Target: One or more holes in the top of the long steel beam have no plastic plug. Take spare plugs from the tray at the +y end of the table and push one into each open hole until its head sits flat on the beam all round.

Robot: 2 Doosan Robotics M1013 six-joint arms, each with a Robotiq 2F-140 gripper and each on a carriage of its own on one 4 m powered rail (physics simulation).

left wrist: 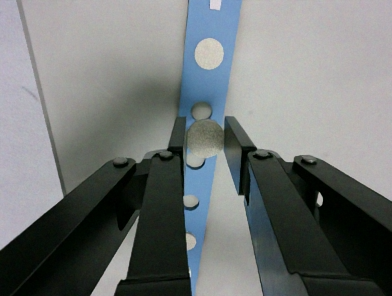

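Note:
The long blue steel beam [206, 85] runs from top to bottom through the left wrist view. My left gripper [205, 133] is shut on a pale speckled plug [205, 140], held with its round head up above the beam. A round hole [201, 110] just above the held plug looks open. Below it, another open hole [196, 160] is partly covered by the held plug, and a further open hole [190, 202] is partly behind the left finger. A seated plug head [209, 53] shows near the top. The spare-plug tray and my right gripper do not show.
A pale round head [191, 241] shows on the beam lower down, partly behind the left finger. A small white rectangle [215, 4] is on the beam at the top edge. A pale grey surface [300, 75] lies around the beam, with a thin dark edge line [41, 100] at the left.

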